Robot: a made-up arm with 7 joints. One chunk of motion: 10 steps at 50 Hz.
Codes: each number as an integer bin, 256 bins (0 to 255) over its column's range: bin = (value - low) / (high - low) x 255, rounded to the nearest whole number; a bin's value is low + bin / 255 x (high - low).
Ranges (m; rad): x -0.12..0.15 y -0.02..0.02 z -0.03..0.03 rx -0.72..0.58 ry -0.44..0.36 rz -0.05..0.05
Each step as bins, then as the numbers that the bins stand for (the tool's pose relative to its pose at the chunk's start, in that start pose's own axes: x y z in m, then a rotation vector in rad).
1 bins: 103 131 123 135 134 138
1 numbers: -0.0109 0.0005 -0.0011 -0.0318 -0.0196 0.0041
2 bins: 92 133 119 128 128 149
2 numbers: -0.0226 0.0009 -0.0020 -0.0675 -0.0384 0.0084
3 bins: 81 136 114 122 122 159
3 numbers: -0.0342 0.0013 -0.0032 -0.0980 -0.0573 0.0124
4 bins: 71 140 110 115 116 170
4 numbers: -0.0448 0.0020 -0.0041 -0.1337 -0.0761 0.0167
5 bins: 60 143 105 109 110 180
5 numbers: -0.0565 0.0024 -0.0053 -0.1643 -0.0949 0.0206
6 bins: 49 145 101 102 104 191
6 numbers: -0.0681 0.0027 -0.0062 -0.2000 -0.1137 0.0249
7 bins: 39 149 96 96 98 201
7 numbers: -0.0787 0.0034 -0.0074 -0.2306 -0.1325 0.0288
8 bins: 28 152 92 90 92 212
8 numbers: -0.0904 0.0038 -0.0084 -0.2612 -0.1514 0.0331
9 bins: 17 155 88 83 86 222
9 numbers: -0.1020 0.0043 -0.0093 -0.2969 -0.1702 0.0371
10 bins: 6 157 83 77 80 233
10 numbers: -0.1136 0.0046 -0.0105 -0.3275 -0.1890 0.0414
